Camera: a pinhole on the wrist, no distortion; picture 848 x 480 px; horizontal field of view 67.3 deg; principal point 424.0 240.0 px. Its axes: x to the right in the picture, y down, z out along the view. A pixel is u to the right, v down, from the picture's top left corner.
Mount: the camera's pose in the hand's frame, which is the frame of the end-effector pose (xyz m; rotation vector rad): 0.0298 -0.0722 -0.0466 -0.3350 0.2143 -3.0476
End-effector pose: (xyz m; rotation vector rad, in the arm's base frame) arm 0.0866 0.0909 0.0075 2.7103 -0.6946 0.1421
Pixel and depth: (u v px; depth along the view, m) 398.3 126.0 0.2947
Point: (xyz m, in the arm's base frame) 0.2083 0.0073 -0.2195
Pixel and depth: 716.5 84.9 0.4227
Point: 0.0496 0.0123 -0.4096
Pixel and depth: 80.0 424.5 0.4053
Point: 0.4943 0.0247 -0.2630
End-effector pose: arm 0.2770 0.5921 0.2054 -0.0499 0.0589 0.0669
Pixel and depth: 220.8 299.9 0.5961
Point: 0.6655 0.4507 0.6732
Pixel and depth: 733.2 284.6 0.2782
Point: 0.2615 0.4639 0.4617
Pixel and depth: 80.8 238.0 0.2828
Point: 0.5343 0.5225 0.3895
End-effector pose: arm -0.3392 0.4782 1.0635 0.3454 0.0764 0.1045
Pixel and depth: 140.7 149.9 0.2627
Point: -0.1185 0.3822 1.2080
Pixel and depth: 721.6 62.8 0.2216
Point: -0.3416 0.3634 1.2344
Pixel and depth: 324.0 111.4 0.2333
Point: -0.2045 0.3823 1.2059
